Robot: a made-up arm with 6 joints.
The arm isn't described. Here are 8 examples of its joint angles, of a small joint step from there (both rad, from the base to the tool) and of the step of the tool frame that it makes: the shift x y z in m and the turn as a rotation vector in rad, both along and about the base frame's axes.
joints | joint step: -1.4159 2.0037 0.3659 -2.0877 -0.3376 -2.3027 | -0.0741 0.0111 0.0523 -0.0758 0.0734 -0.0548
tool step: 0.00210 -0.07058 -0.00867 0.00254 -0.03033 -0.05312
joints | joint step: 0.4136 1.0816 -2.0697 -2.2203 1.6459 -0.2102 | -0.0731 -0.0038 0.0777 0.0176 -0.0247 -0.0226
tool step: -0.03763 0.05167 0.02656 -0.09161 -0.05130 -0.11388
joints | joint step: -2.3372 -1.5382 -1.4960 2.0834 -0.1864 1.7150 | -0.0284 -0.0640 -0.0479 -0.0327 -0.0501 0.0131
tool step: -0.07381 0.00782 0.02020 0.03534 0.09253 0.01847
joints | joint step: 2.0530 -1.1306 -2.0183 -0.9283 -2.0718 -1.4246 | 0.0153 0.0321 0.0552 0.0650 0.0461 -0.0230
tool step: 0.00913 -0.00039 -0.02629 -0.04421 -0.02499 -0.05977
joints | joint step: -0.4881 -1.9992 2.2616 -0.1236 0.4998 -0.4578 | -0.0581 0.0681 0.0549 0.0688 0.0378 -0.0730
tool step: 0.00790 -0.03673 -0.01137 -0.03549 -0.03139 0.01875
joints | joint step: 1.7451 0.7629 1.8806 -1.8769 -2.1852 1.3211 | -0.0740 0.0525 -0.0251 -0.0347 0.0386 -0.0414
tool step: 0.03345 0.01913 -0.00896 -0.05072 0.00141 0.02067
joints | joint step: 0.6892 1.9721 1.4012 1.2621 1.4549 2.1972 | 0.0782 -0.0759 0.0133 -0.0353 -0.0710 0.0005
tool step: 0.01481 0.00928 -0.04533 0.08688 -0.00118 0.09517
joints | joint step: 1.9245 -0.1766 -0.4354 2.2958 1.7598 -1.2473 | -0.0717 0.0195 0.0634 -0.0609 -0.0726 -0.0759
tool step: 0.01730 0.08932 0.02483 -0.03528 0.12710 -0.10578
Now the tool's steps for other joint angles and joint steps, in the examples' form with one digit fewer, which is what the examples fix.
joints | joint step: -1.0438 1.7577 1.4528 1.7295 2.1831 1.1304 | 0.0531 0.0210 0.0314 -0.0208 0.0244 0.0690
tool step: -0.0124 0.0127 0.0316 0.0437 0.0846 0.0492
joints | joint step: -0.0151 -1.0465 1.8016 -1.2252 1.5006 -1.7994 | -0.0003 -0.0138 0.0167 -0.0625 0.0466 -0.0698
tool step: -0.0121 -0.0193 -0.0258 -0.0643 0.0516 -0.0153
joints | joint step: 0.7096 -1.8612 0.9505 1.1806 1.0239 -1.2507 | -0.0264 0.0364 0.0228 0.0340 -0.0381 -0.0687
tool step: 0.0354 0.0063 0.0280 -0.0699 -0.0011 0.0426
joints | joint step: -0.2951 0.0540 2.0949 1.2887 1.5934 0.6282 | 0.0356 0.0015 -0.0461 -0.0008 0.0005 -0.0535
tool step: 0.0463 0.0456 0.0091 -0.0340 -0.0347 0.0975
